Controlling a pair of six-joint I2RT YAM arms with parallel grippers.
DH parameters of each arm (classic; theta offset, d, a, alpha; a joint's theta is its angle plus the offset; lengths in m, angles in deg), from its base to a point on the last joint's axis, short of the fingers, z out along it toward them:
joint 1: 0 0.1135 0.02 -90
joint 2: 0 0 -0.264 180
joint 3: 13.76 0 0.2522 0
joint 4: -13.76 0 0.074 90
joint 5: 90 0 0 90
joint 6: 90 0.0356 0 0
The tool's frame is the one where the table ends.
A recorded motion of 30 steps. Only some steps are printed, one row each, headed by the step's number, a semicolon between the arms.
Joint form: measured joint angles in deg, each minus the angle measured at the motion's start. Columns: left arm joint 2, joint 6, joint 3, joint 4, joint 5, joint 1; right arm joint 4, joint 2, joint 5, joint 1, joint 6, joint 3.
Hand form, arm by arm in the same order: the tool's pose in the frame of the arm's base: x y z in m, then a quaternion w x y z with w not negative. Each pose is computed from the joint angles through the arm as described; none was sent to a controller.
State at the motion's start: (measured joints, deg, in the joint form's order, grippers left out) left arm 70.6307 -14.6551 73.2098 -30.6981 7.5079 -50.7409; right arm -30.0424 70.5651 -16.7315 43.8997 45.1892 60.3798
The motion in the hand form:
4: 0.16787 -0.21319 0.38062 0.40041 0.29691 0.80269 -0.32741; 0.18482 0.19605 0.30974 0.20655 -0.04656 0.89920 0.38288
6: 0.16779 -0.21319 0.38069 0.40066 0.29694 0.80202 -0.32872; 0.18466 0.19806 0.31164 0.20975 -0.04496 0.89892 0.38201
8: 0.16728 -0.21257 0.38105 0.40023 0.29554 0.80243 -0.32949; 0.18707 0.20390 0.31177 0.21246 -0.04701 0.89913 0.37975
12: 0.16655 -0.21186 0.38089 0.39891 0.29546 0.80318 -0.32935; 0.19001 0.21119 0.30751 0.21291 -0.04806 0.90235 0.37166
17: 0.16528 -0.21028 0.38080 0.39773 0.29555 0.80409 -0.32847; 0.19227 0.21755 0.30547 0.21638 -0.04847 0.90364 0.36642
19: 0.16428 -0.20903 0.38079 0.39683 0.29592 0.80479 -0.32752; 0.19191 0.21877 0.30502 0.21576 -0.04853 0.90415 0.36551
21: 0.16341 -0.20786 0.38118 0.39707 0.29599 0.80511 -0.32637; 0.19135 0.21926 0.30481 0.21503 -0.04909 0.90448 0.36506
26: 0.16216 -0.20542 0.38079 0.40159 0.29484 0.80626 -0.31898; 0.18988 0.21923 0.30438 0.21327 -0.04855 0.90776 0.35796
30: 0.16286 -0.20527 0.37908 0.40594 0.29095 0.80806 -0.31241; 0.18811 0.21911 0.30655 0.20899 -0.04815 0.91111 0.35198
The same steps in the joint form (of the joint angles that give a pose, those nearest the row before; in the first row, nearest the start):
4: -0.02 -0.20 -0.40 0.50 0.28 -0.02; -0.05 0.61 1.22 0.76 0.79 0.72
6: -0.07 -0.24 -0.46 0.66 0.39 -0.02; -0.07 0.85 1.92 1.18 1.11 1.24
8: -0.22 -0.44 -0.48 0.55 0.39 -0.02; 0.39 2.14 2.64 1.77 1.12 2.14
12: -0.39 -0.50 -0.57 0.31 0.41 -0.04; 0.96 3.91 3.78 2.51 1.11 2.67
17: -0.77 -0.50 -0.74 -0.09 0.39 -0.04; 1.57 5.31 4.92 3.19 1.20 3.30
19: -1.05 -0.46 -0.85 -0.44 0.37 -0.04; 1.57 5.49 5.11 3.43 1.33 3.37
21: -1.31 -0.39 -0.90 -0.72 0.26 -0.04; 1.51 5.51 5.18 3.59 1.38 3.37
26: -1.88 -0.02 -1.29 -0.98 -0.68 -0.04; 0.52 5.51 5.79 3.87 1.38 3.54
30: -1.92 0.02 -1.71 -0.63 -1.70 -0.04; -1.16 5.51 6.12 4.15 1.49 4.33

